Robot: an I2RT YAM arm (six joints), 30 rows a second.
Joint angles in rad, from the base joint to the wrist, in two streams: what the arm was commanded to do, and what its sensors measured. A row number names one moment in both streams.
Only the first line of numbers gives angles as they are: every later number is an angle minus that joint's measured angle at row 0.
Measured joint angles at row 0:
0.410, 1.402, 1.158, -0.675, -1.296, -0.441
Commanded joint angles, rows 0 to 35:
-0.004, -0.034, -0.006, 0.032, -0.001, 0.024
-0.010, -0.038, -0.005, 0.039, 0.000, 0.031
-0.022, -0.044, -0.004, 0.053, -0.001, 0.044
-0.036, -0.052, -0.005, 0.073, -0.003, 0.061
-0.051, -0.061, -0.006, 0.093, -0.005, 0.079
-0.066, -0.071, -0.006, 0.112, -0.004, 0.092
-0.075, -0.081, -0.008, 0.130, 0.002, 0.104
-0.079, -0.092, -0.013, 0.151, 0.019, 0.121
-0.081, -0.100, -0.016, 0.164, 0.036, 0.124
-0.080, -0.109, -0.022, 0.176, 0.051, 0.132
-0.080, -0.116, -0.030, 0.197, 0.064, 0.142
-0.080, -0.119, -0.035, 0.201, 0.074, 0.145
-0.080, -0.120, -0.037, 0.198, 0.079, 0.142
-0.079, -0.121, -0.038, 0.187, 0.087, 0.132
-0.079, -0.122, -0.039, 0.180, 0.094, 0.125
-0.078, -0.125, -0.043, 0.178, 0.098, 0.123
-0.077, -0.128, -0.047, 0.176, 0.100, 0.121
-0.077, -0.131, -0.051, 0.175, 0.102, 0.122
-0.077, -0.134, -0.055, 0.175, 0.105, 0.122
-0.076, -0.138, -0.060, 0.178, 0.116, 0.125
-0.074, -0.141, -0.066, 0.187, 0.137, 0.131
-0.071, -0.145, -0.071, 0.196, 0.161, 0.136
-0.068, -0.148, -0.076, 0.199, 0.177, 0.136
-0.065, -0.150, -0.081, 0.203, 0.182, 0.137
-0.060, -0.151, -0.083, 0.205, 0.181, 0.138
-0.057, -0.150, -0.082, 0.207, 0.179, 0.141
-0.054, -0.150, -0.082, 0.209, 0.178, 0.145
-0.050, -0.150, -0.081, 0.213, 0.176, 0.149
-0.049, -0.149, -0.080, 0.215, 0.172, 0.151
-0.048, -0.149, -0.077, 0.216, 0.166, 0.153
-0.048, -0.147, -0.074, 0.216, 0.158, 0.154
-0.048, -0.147, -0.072, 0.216, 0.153, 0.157
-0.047, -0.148, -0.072, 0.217, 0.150, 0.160
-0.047, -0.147, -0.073, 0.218, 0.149, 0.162
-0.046, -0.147, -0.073, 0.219, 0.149, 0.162
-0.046, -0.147, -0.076, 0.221, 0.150, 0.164
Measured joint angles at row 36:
-0.052, -0.126, -0.077, 0.191, 0.153, 0.145
